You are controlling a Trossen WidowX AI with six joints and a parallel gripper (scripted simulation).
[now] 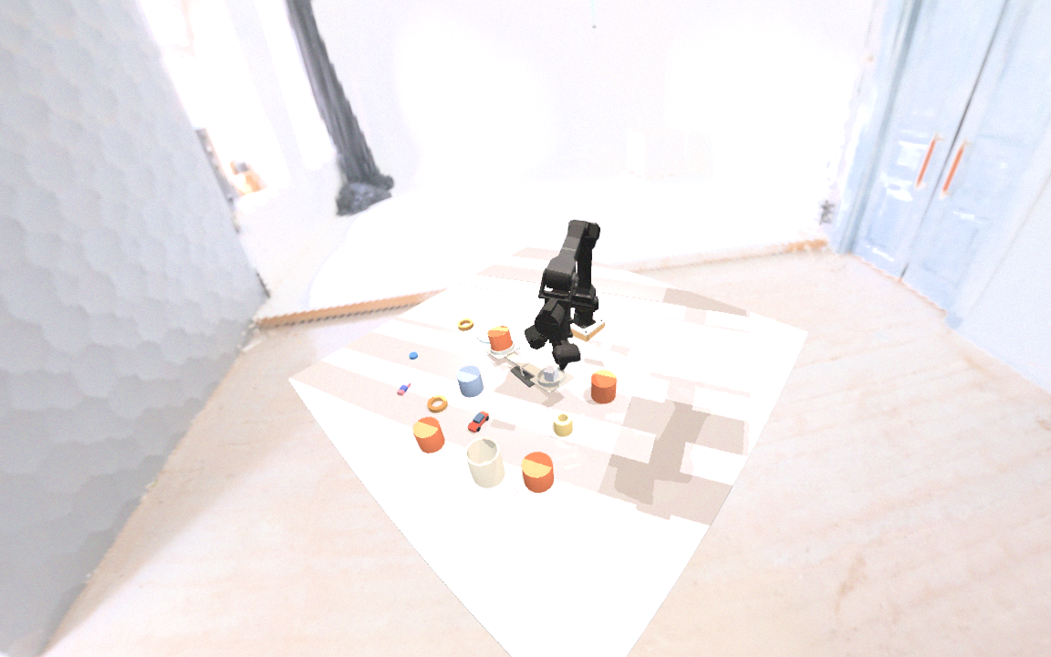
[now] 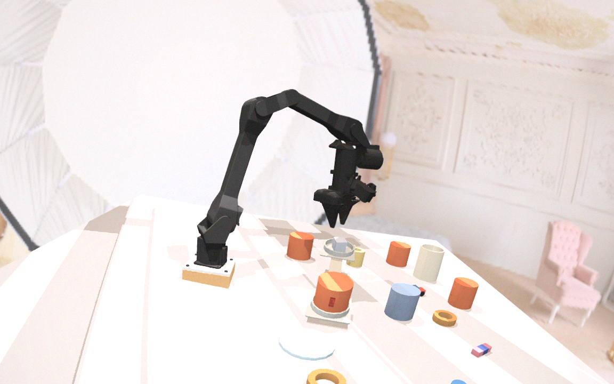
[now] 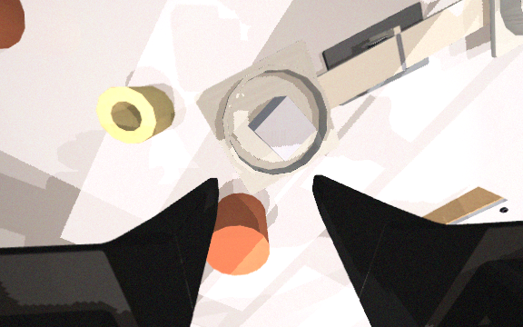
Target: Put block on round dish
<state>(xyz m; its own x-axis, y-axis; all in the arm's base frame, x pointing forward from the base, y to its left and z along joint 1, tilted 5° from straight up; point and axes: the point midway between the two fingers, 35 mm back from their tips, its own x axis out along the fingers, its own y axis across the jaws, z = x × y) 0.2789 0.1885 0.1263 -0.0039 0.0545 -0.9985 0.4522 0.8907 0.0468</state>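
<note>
The grey block lies 40 mm below my gripper tip, 20 mm to the right of it and 10 mm ahead of it. From my gripper tip the other things lie so: blue cylinder (200 mm to the right, 190 mm ahead, 90 mm below); then cream cylinder (300 mm ahead, 90 mm below, 80 mm to the left); then balance (150 mm to the right, 90 mm below, 20 mm ahead).
</note>
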